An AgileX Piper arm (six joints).
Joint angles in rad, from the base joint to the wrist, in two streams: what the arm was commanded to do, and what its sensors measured. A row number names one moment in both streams.
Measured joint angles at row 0: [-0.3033, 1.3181, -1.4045, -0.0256, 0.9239, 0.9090]
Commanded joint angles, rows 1 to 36: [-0.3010, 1.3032, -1.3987, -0.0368, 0.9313, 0.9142]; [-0.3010, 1.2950, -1.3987, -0.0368, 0.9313, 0.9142]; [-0.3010, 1.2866, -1.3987, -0.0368, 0.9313, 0.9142]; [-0.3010, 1.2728, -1.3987, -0.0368, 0.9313, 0.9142]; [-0.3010, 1.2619, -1.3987, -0.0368, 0.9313, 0.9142]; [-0.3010, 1.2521, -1.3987, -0.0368, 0.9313, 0.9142]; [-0.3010, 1.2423, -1.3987, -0.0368, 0.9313, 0.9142]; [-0.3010, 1.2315, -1.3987, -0.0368, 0.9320, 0.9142]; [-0.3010, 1.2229, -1.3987, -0.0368, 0.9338, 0.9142]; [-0.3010, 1.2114, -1.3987, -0.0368, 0.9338, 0.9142]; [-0.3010, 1.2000, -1.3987, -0.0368, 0.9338, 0.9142]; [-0.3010, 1.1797, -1.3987, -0.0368, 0.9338, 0.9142]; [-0.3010, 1.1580, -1.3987, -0.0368, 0.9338, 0.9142]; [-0.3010, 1.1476, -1.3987, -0.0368, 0.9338, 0.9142]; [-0.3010, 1.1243, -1.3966, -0.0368, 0.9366, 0.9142]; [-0.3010, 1.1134, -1.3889, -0.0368, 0.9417, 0.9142]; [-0.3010, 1.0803, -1.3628, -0.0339, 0.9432, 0.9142]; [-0.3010, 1.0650, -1.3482, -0.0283, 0.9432, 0.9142]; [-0.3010, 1.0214, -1.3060, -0.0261, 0.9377, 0.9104]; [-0.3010, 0.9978, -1.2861, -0.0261, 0.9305, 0.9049]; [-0.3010, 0.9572, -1.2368, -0.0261, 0.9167, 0.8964]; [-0.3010, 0.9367, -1.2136, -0.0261, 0.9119, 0.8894]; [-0.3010, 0.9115, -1.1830, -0.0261, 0.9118, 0.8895]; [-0.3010, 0.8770, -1.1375, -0.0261, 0.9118, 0.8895]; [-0.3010, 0.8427, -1.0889, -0.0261, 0.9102, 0.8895]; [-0.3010, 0.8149, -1.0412, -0.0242, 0.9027, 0.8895]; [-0.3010, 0.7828, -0.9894, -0.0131, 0.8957, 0.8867]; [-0.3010, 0.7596, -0.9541, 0.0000, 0.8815, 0.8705]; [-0.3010, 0.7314, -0.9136, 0.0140, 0.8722, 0.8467]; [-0.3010, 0.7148, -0.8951, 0.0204, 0.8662, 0.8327]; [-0.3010, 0.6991, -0.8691, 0.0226, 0.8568, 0.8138]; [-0.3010, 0.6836, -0.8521, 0.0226, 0.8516, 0.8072]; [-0.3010, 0.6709, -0.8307, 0.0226, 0.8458, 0.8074]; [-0.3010, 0.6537, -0.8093, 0.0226, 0.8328, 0.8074]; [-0.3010, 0.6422, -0.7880, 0.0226, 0.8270, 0.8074]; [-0.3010, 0.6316, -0.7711, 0.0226, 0.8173, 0.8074]
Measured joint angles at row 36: [-0.3033, 0.6773, -0.8347, 0.0183, 0.8592, 0.8286]
